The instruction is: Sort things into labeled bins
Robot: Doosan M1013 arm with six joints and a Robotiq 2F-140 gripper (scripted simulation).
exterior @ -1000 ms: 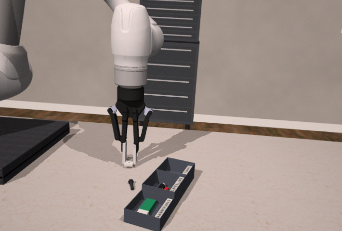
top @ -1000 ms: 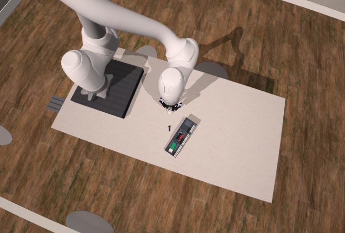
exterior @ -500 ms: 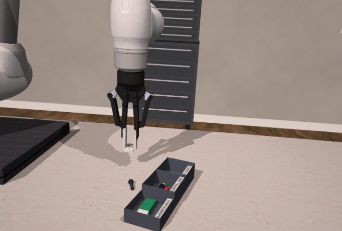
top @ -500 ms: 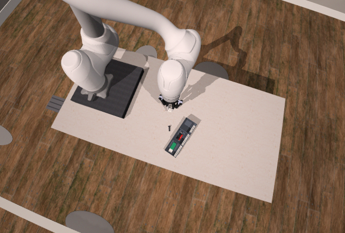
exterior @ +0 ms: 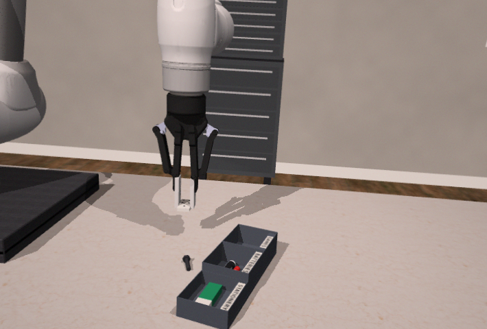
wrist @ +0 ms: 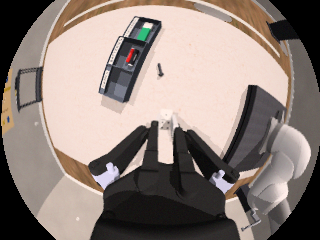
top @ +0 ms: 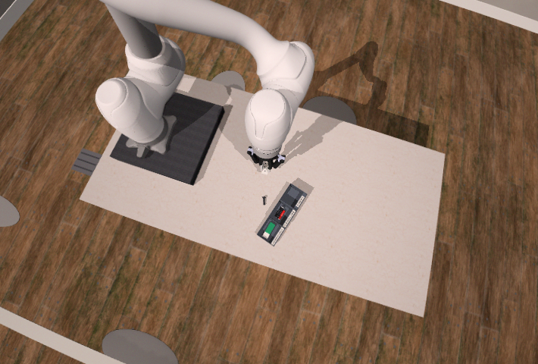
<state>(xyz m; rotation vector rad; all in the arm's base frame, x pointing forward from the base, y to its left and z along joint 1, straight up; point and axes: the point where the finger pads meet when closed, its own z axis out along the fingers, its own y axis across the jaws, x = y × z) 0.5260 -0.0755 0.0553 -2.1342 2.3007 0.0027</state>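
Now: the black battery 9 cm ahead of my hand, 16 cm to the right of it and 9 cm below it. The rest, counted from my hand: red cylinder 10 cm ahead, 17 cm to the right, 9 cm below; white domino 3 cm below; small black piece 2 cm ahead, 12 cm to the right, 9 cm below.
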